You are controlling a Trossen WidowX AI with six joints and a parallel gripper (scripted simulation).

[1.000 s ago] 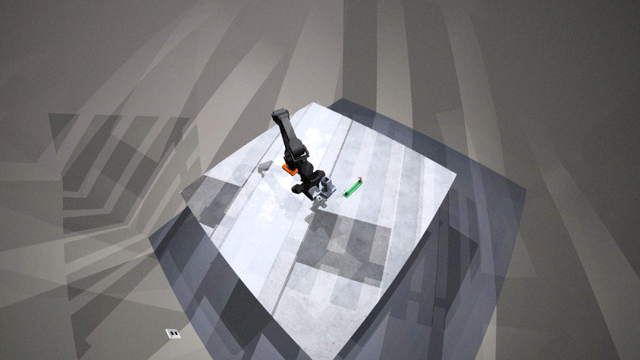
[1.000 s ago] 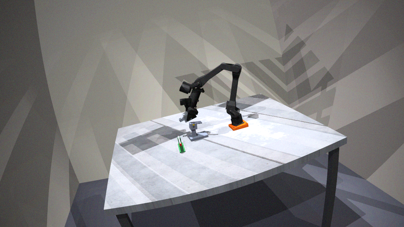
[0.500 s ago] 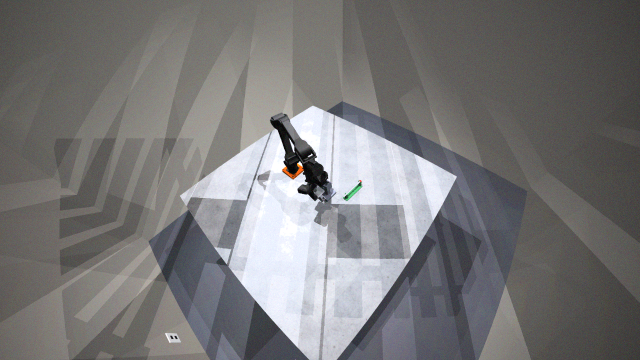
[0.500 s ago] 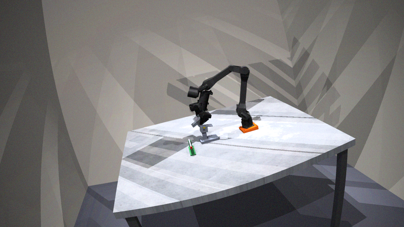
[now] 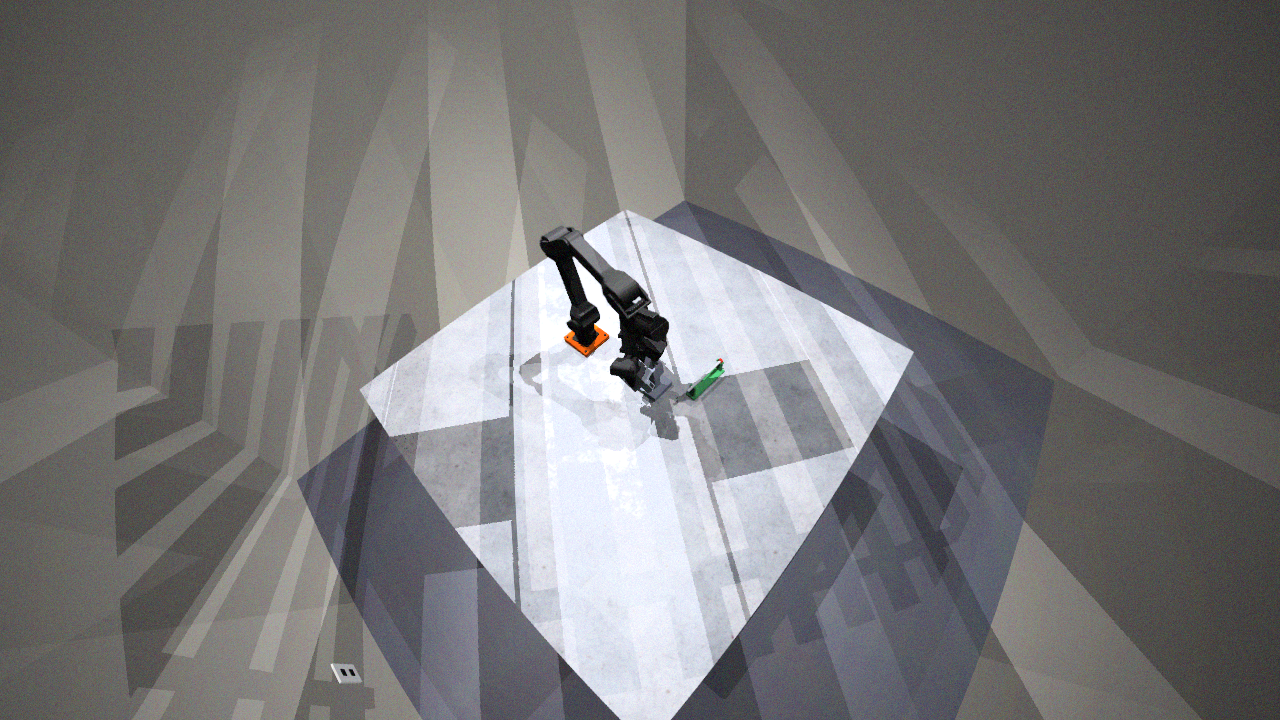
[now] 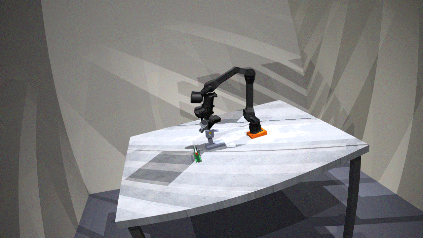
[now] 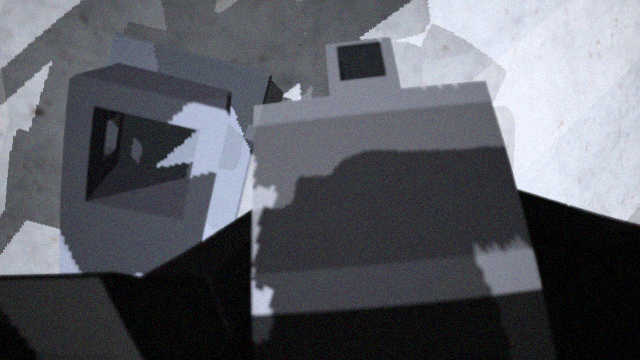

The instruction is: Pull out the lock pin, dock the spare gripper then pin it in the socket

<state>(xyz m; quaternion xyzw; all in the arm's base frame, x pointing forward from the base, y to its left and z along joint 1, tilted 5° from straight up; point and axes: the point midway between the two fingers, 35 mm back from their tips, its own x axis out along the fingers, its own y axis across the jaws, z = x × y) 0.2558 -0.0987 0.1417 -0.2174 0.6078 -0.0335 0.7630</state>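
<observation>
The green pin cradle is 16 cm to the left of my gripper tip, 13 cm ahead of it and 8 cm below it. Also, from my gripper tip: spare gripper (2 cm above, 1 cm to the left); then grey mount (7 cm to the left, 5 cm below).
</observation>
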